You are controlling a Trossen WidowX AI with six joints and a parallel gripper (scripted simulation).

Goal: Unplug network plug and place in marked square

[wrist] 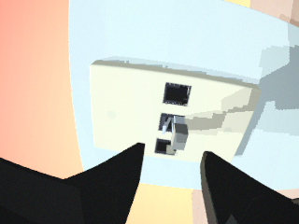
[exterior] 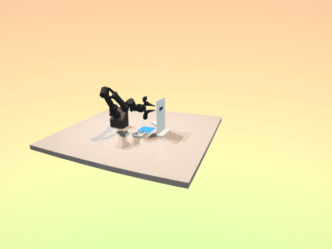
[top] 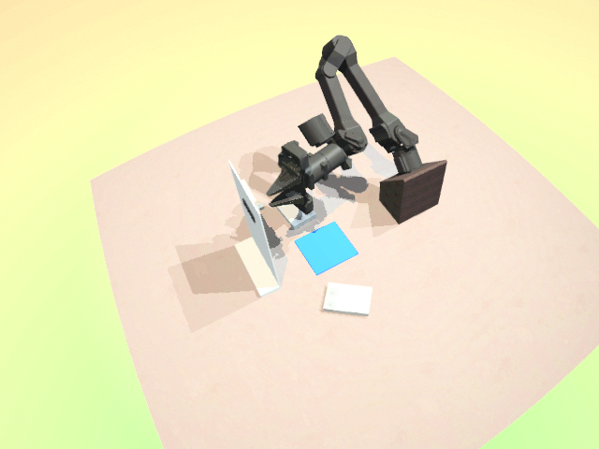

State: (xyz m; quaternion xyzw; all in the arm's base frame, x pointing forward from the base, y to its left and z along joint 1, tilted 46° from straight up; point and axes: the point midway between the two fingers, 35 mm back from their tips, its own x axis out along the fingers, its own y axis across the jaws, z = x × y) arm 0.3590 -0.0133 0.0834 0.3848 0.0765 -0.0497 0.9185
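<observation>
The network plug lies 3 cm ahead of my gripper tip. The rest, counted from my gripper tip: blue marked square (21 cm below, 10 cm behind, 5 cm to the left); upright panel (8 cm below, 5 cm ahead).
</observation>
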